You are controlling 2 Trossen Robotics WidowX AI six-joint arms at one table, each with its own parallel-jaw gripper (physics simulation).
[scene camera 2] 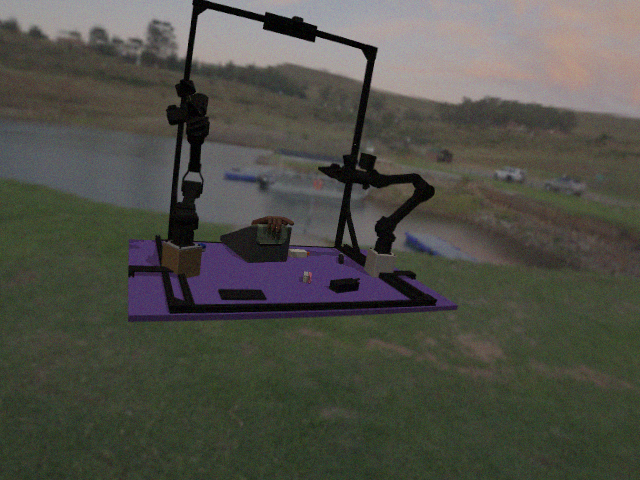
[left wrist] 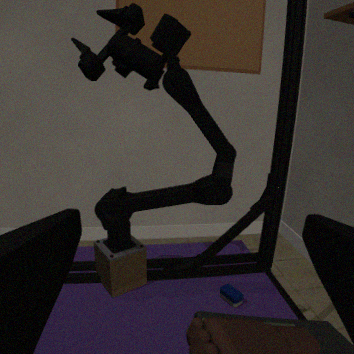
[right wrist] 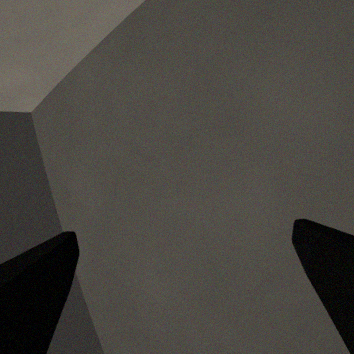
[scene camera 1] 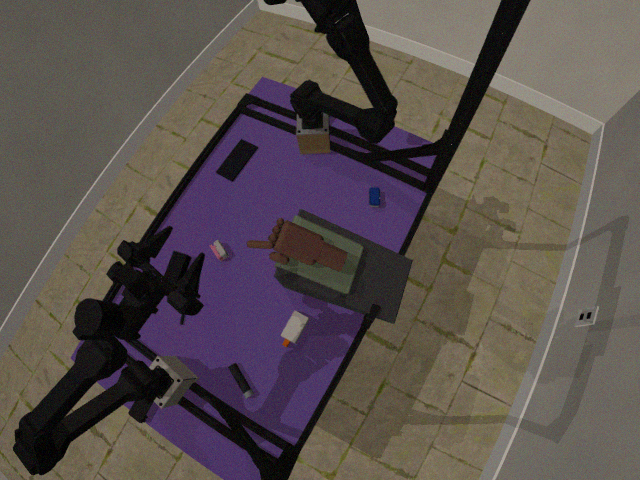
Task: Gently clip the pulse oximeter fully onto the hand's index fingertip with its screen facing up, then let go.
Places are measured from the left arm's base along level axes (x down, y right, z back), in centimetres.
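Where they show: left gripper, between the fingertips: [scene camera 2: 321,169] [left wrist: 194,223] [scene camera 1: 186,239]; right gripper, between the fingertips: [scene camera 2: 185,90] [left wrist: 84,24] [right wrist: 186,236]; left arm's base, origin of its link: [scene camera 2: 382,251] [scene camera 1: 159,382]; right arm's base, origin of its link: [scene camera 2: 182,243] [left wrist: 119,243] [scene camera 1: 312,120].
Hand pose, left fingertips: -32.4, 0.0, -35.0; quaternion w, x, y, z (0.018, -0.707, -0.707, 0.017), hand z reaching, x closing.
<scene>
Each offset is from my left fingertips to the top centre of the thing, as dx, dy, dz.
A brown hand [scene camera 1: 305,242] [scene camera 2: 272,222] [left wrist: 260,335] rests on a pale green pad on a dark wedge; its index finger [scene camera 1: 258,244] sticks out toward the left in scene camera 1, with nothing on it. Two small objects could be the pulse oximeter; I cannot tell which: a white-and-pink one {+39.8, -14.0, -2.9} [scene camera 1: 218,250] [scene camera 2: 307,277] beyond the fingertip and a blue-and-white one {+39.7, +14.8, -44.1} [scene camera 1: 374,196] [left wrist: 231,295] behind the hand. My left gripper [scene camera 1: 185,242] [left wrist: 194,223] is open and empty, high above the table. My right gripper [right wrist: 186,236] [left wrist: 84,24] is open and empty, raised far above its base.
A white box with an orange end {+40.2, +18.7, +2.2} [scene camera 1: 295,327] and a dark cylinder {+40.2, +15.5, +22.3} [scene camera 1: 240,379] lie in the lower part of scene camera 1. A flat black slab {+42.2, -31.2, -30.6} [scene camera 1: 237,160] [scene camera 2: 242,294] and a black box {+39.4, -21.1, +10.1} [scene camera 2: 343,284] lie near the table's edge. A black frame [scene camera 2: 361,103] stands over the table.
</scene>
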